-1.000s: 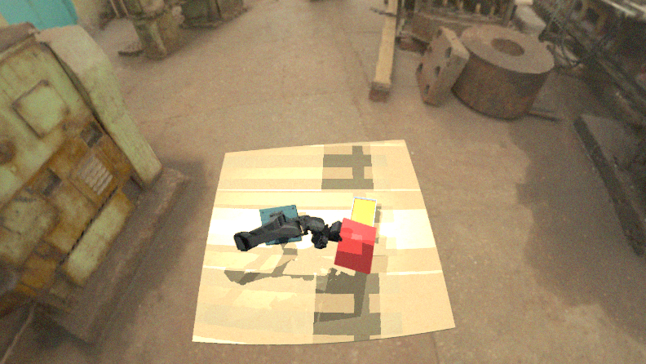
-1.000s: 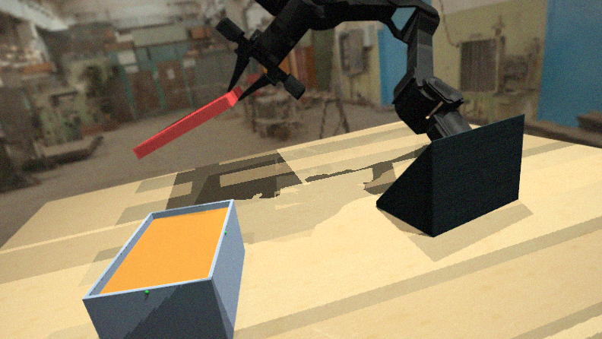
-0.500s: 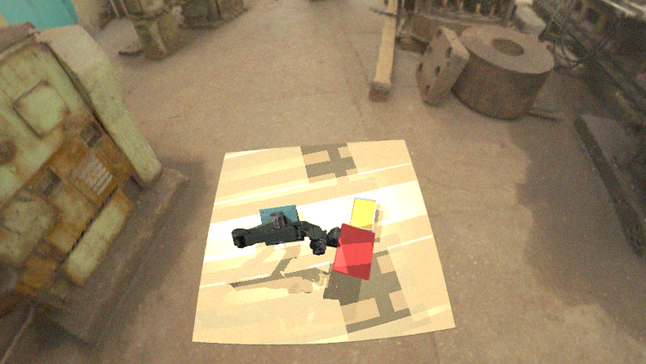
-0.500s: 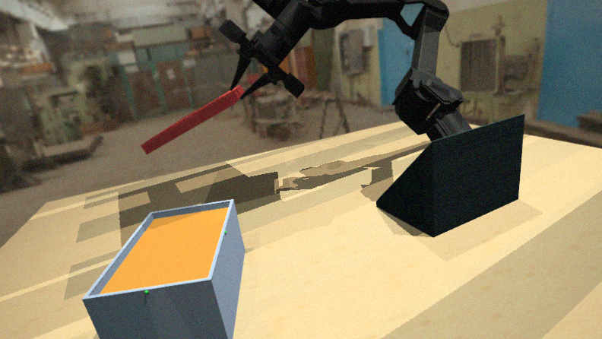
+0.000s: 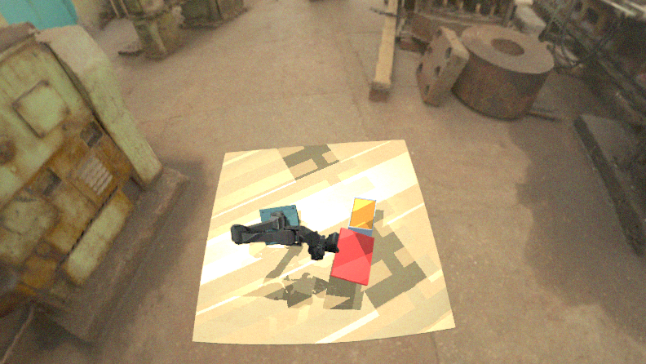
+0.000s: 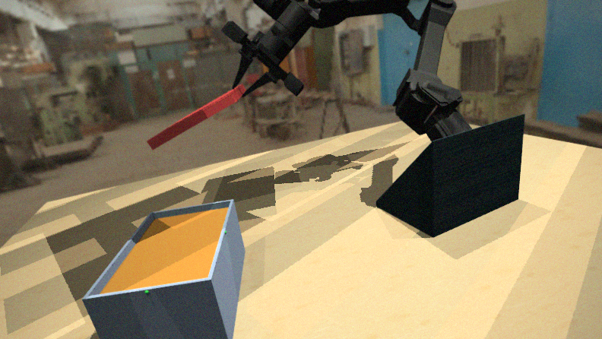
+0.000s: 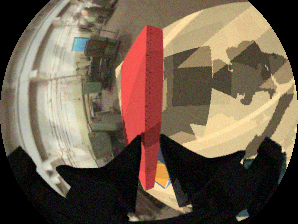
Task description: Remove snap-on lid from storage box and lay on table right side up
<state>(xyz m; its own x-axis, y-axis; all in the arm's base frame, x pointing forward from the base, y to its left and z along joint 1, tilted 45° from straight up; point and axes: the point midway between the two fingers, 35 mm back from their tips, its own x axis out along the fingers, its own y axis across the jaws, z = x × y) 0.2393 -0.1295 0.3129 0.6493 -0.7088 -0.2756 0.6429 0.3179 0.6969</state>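
Right now the red lid is 7 cm ahead of my gripper tip, 3 cm to the right of it and 2 cm below it. From my gripper tip the other things lie so: storage box (20 cm ahead, 26 cm to the left, 19 cm below).
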